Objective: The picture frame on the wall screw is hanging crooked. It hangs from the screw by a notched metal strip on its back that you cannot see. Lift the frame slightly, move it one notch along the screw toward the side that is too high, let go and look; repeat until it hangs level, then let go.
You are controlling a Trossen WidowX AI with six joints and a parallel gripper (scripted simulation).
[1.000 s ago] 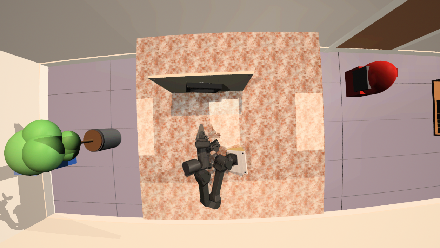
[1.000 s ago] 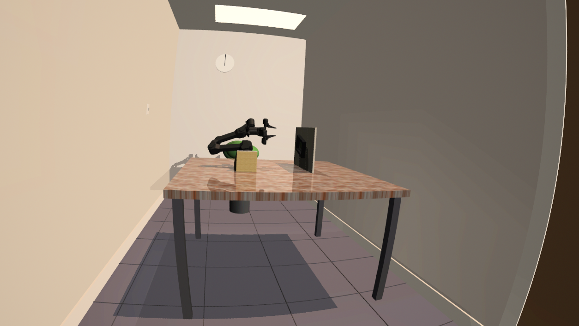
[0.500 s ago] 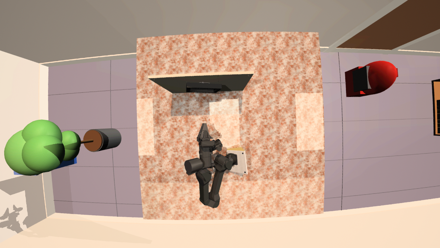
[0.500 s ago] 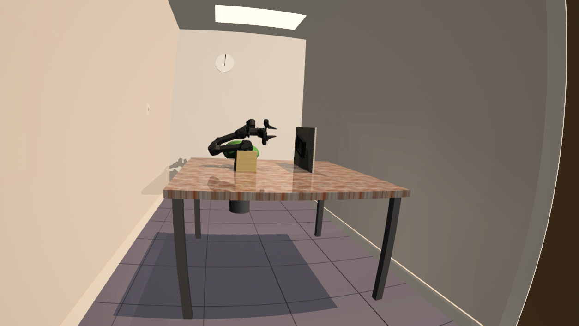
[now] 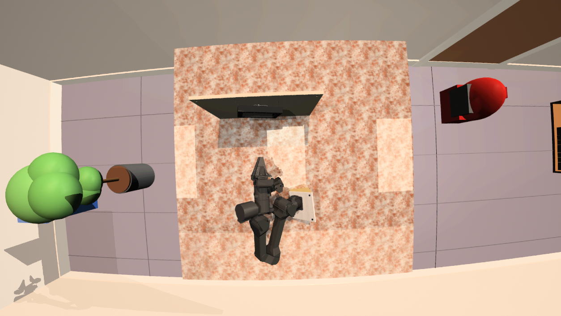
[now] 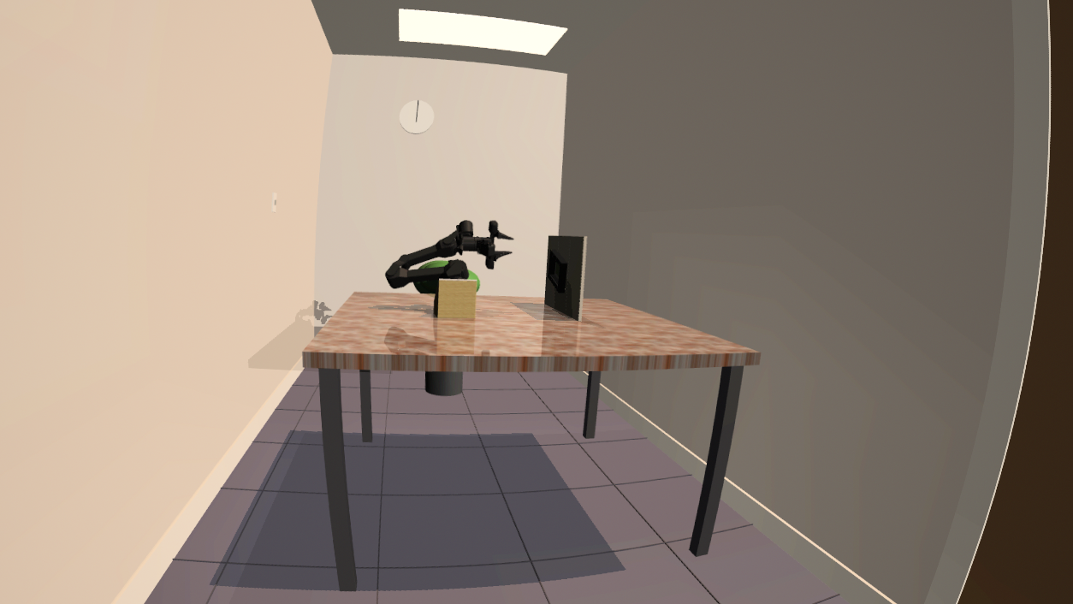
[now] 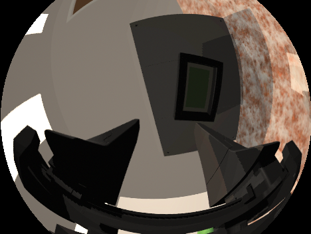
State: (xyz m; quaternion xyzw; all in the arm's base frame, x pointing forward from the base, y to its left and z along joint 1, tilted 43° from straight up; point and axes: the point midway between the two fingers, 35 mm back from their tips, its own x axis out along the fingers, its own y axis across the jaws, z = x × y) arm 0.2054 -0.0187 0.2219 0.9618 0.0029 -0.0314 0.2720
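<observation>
Right now my gripper tip is 200 mm short of the picture frame and 90 mm above it. The rest, counted from my gripper tip: wall panel (210 mm ahead, 100 mm below).
</observation>
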